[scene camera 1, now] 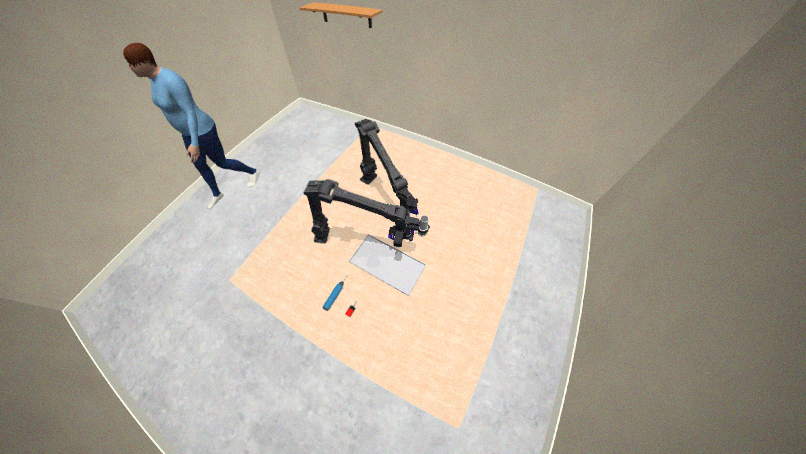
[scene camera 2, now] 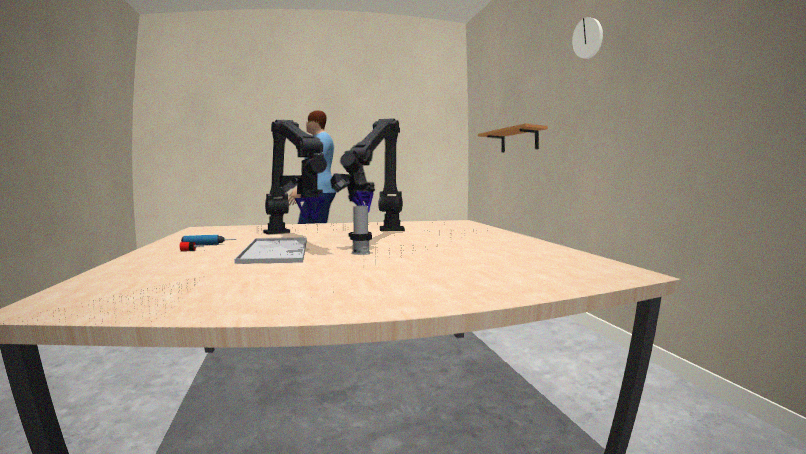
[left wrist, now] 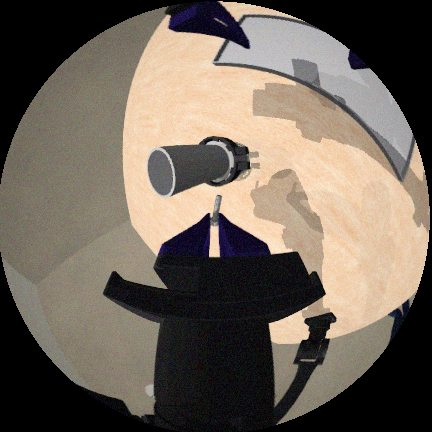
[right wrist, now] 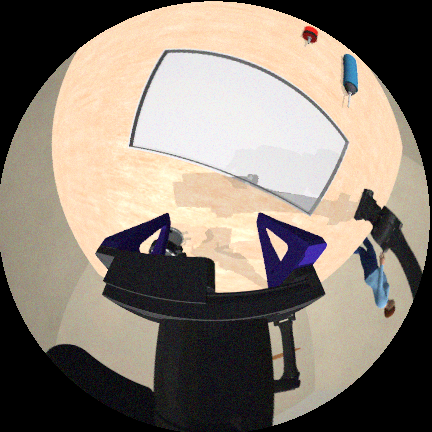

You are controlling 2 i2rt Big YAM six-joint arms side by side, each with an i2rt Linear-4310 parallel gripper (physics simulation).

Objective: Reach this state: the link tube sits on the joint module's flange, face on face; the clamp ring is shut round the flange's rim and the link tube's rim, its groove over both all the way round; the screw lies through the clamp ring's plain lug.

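Frame: origin at the left arm's base, x ahead, y left, z up, level; metres.
Seen in the pictures: left gripper, fingertip midpoint: (scene camera 1: 417, 213) (left wrist: 213, 217); right gripper, fingertip midpoint: (scene camera 2: 309, 218) (right wrist: 213, 216); left arm's base at its link origin: (scene camera 1: 368, 177) (scene camera 2: 391, 229) (left wrist: 320, 318); right arm's base at its link origin: (scene camera 1: 322, 235) (scene camera 2: 276, 232) (right wrist: 362, 203).
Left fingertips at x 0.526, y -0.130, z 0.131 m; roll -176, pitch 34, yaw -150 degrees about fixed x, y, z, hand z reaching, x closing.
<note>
Offsets run from my left fingertips to a thing's top centre. "spot": to the spot under its first point.
The grey link tube @[dx +0.062, dy -0.021, dz +0.030 m] (scene camera 1: 424, 220) (scene camera 2: 359, 218) (left wrist: 192, 168) stands upright on the joint module @[dx +0.062, dy -0.021, dz -0.067 m] (scene camera 2: 360, 248). The black clamp ring @[spot: dx +0.099, dy -0.026, dz -0.067 m] (scene camera 2: 359, 236) (left wrist: 243, 159) is round the joint between them; its lugs point right in the left wrist view. Whether its groove covers both rims cannot be told. My left gripper (scene camera 2: 363, 198) (left wrist: 213, 217) is shut on the small grey screw @[dx +0.002, dy -0.011, dz +0.009 m] (left wrist: 217, 207), which sticks out from the fingertips, near the tube's upper part and apart from the lugs. My right gripper (scene camera 2: 311, 208) (right wrist: 213, 216) is open and empty; one finger partly hides the module and ring in its wrist view.
A shallow grey tray @[dx +0.015, dy -0.333, dz -0.115 m] (scene camera 1: 394, 273) (scene camera 2: 269, 260) (left wrist: 280, 37) (right wrist: 220, 100) lies near the right gripper. A blue screwdriver @[dx -0.107, dy -0.653, dz -0.089 m] (scene camera 1: 333, 296) (scene camera 2: 201, 239) (right wrist: 350, 72) and a red-handled tool @[dx +0.027, dy -0.667, dz -0.096 m] (scene camera 1: 350, 310) (scene camera 2: 187, 246) (right wrist: 310, 34) lie beyond it. A person (scene camera 1: 180, 107) (scene camera 2: 324, 152) is behind the arms.
</note>
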